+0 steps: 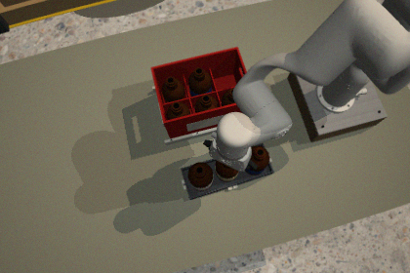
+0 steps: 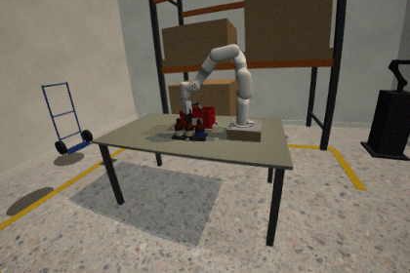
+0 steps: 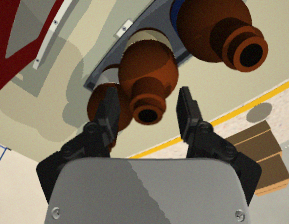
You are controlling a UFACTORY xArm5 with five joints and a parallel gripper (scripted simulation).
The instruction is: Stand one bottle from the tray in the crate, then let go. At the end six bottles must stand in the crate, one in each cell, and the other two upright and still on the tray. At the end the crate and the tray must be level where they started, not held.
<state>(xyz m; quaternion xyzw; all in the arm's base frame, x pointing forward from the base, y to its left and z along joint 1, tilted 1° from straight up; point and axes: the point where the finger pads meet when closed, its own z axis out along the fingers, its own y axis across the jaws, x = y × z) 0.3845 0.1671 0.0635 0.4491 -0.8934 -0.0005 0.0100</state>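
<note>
My hand is 140 mm above the dark tray. The rest, counted from my hand: crate 40 mm ahead, 230 mm to the right, 70 mm below.
</note>
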